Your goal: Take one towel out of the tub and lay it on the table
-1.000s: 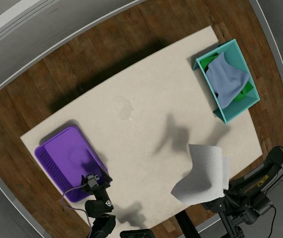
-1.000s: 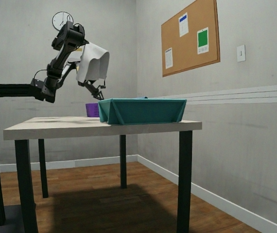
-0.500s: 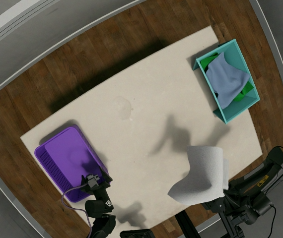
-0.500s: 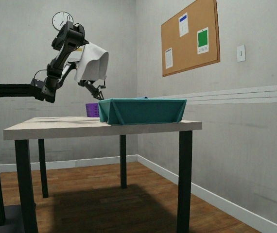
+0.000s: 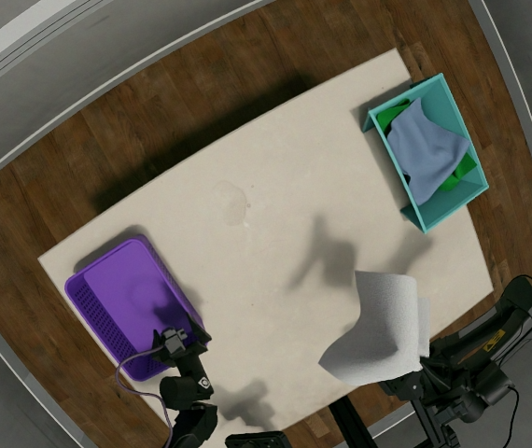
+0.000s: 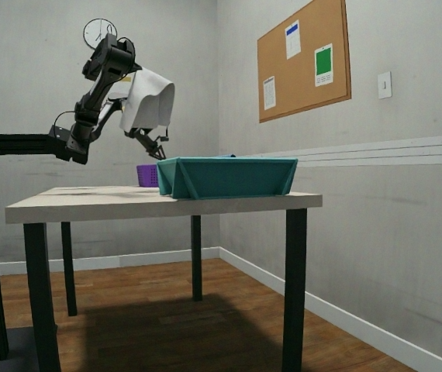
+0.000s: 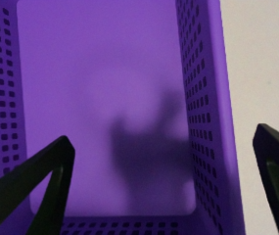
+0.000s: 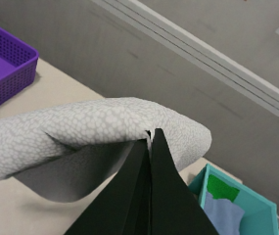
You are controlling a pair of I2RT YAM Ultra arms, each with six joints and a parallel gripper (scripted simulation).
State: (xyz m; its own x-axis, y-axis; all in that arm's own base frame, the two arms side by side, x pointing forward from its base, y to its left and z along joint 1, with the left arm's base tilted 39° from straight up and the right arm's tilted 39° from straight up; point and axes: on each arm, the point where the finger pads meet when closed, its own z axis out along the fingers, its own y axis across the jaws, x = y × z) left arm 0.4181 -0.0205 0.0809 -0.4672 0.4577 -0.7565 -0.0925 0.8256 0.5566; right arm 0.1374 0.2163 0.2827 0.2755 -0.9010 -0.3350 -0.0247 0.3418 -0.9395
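Observation:
The purple basket lies 10 cm below my left hand, 8 cm to the left of it and 5 cm ahead of it. The rest, counted from my left hand: teal tub (81 cm to the right, 10 cm below, 1 cm ahead).

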